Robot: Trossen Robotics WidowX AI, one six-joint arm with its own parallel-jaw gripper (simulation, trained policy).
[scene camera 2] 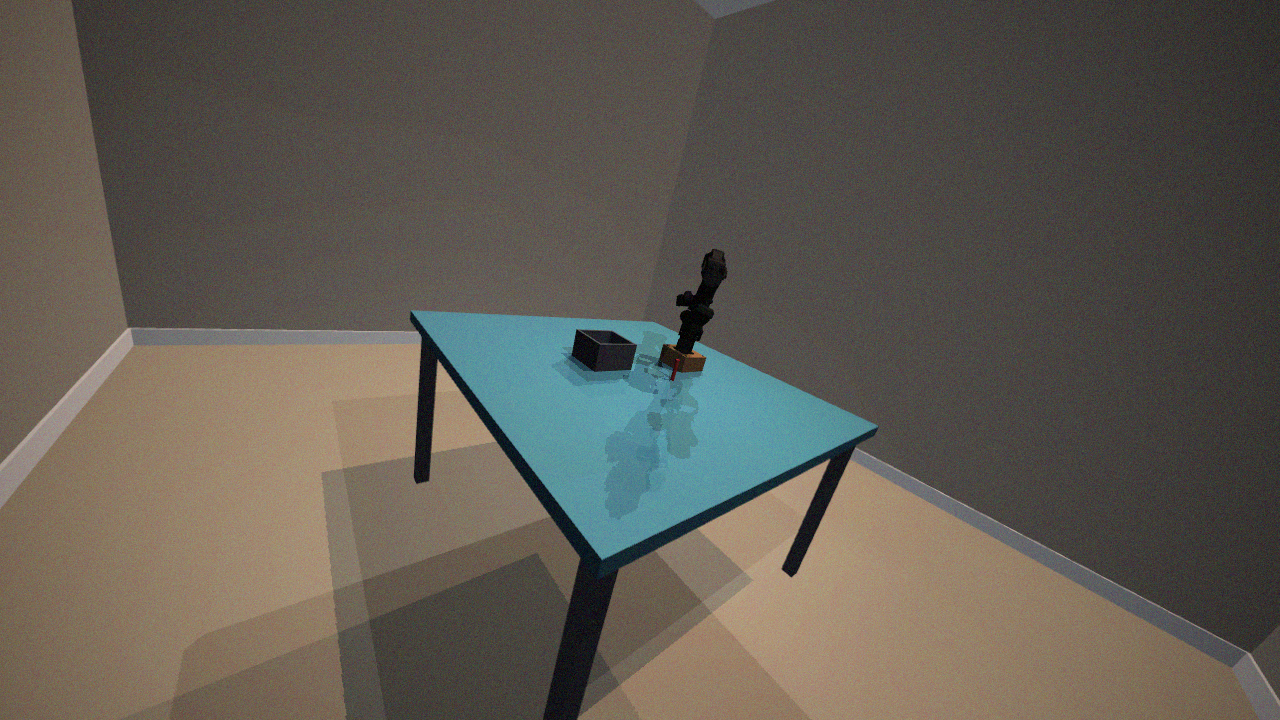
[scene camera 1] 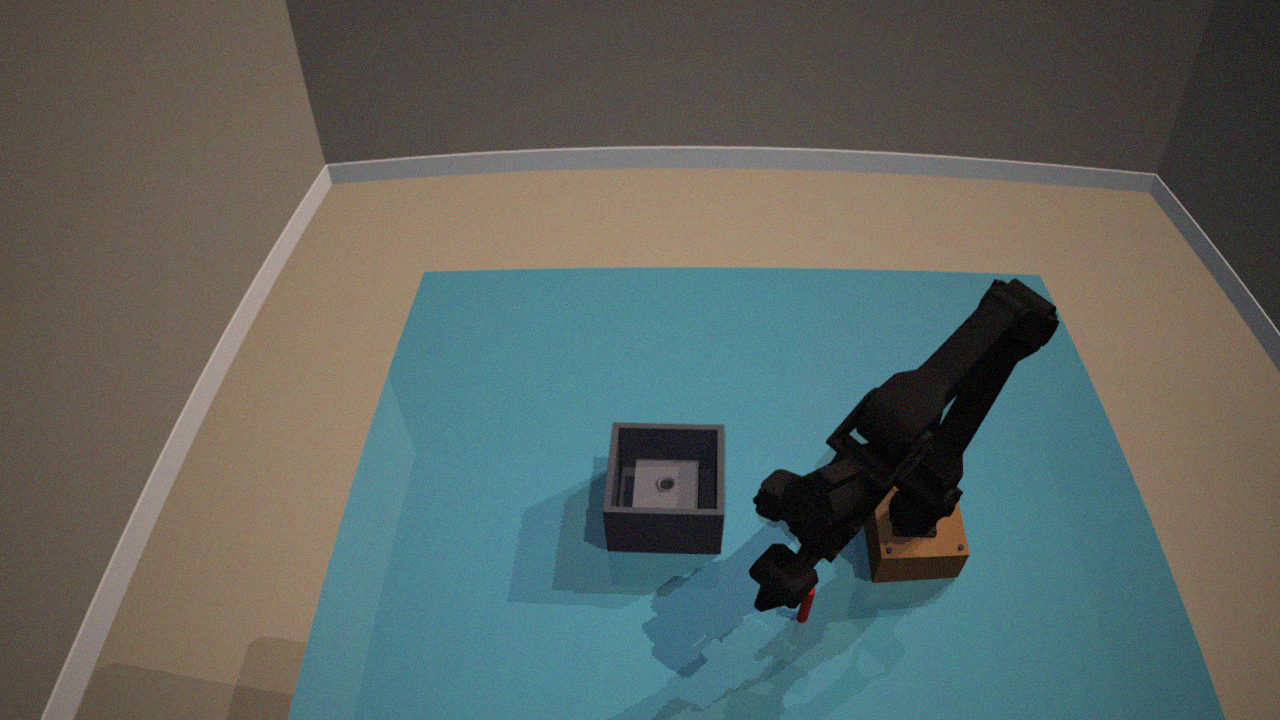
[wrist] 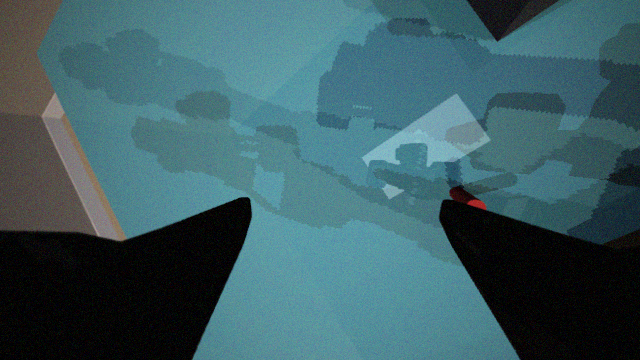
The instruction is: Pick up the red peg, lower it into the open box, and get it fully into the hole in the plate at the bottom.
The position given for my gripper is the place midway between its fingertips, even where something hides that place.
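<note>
Dark box (scene camera 1: 652, 529), (scene camera 2: 618, 354). Grey plate (scene camera 1: 658, 483), out of frame in the wrist view. My gripper (scene camera 1: 777, 587), (scene camera 2: 685, 337), (wrist: 345, 207).
</note>
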